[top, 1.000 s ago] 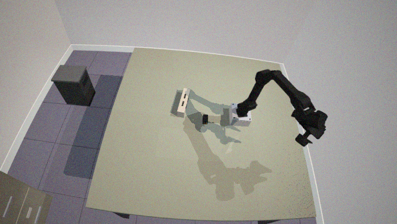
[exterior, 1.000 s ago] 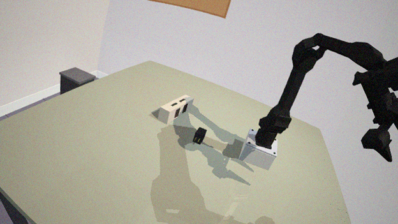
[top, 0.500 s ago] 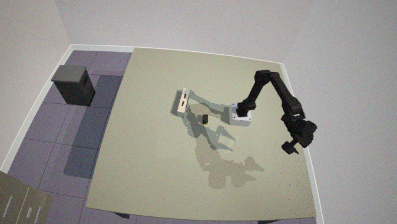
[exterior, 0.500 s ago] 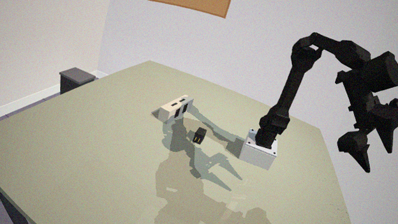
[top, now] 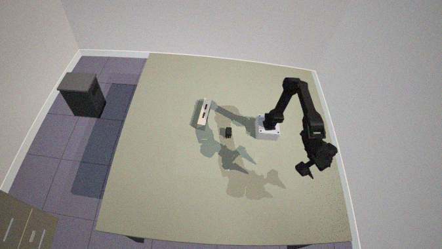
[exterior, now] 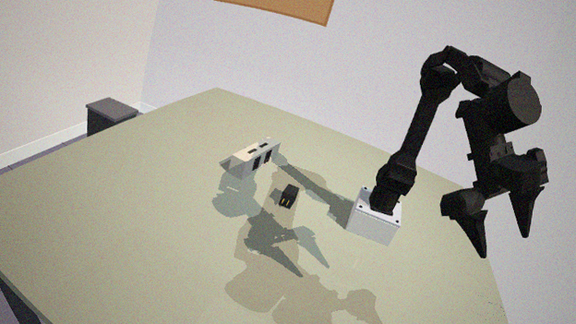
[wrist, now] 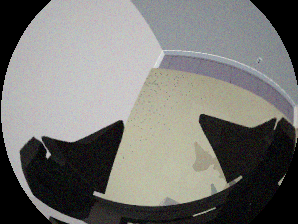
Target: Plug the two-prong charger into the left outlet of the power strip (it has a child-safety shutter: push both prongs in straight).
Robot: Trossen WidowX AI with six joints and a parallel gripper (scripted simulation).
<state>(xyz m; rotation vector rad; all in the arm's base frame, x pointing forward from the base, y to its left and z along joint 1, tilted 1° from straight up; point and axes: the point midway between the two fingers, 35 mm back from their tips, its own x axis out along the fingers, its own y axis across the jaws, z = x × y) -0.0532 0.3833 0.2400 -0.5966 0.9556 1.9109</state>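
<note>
Now: gripper tip 31 cm short of the dark charger, 39 cm to the left of it and 26 cm above it.
</note>
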